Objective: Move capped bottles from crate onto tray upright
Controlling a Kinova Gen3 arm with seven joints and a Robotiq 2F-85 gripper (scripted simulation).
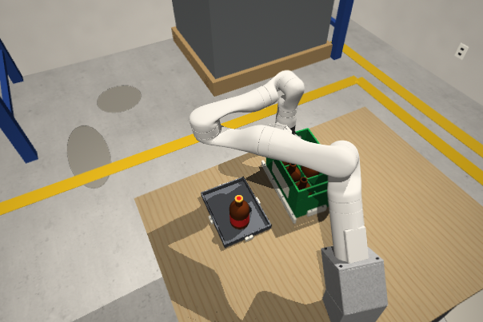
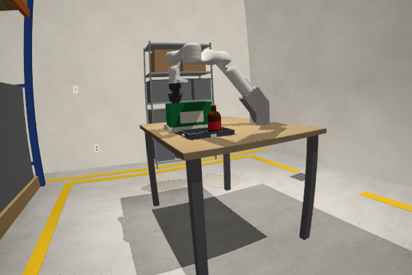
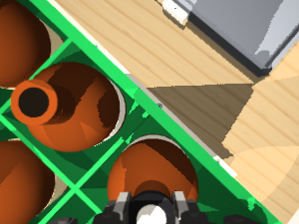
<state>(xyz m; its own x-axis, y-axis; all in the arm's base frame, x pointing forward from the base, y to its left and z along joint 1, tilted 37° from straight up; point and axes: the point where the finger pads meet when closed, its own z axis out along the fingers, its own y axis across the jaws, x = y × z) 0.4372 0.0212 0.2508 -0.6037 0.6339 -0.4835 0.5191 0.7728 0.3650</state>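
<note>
My hand is 80 mm past the green crate, 50 mm to the left of it and 80 mm above it. Round my hand: grey tray (130 mm behind, 240 mm to the left, 150 mm below); brown bottle (180 mm behind, 240 mm to the left, 80 mm below).
</note>
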